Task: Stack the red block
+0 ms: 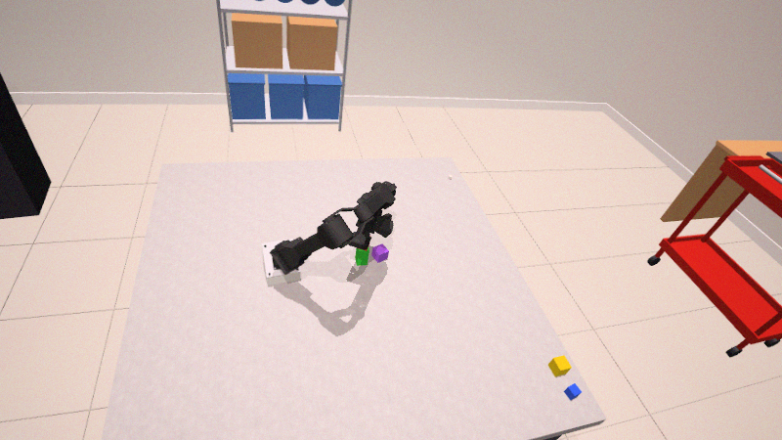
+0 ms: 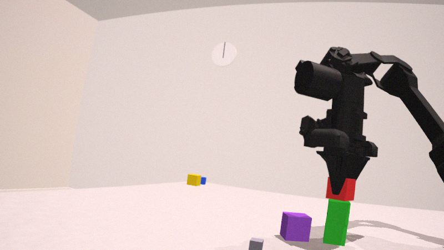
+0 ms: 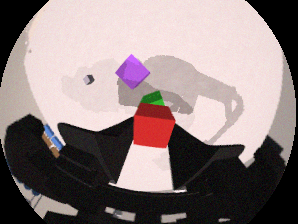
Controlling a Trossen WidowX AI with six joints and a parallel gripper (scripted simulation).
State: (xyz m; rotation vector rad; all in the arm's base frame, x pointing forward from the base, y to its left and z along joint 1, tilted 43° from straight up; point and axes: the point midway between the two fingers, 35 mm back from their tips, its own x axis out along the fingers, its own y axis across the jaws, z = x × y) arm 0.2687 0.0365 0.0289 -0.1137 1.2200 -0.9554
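The red block is 10 mm above my gripper tip. Also, from my gripper tip: purple cube (70 mm ahead, 60 mm below); green block (30 mm below); small grey block (120 mm ahead, 110 mm to the left, 80 mm below).
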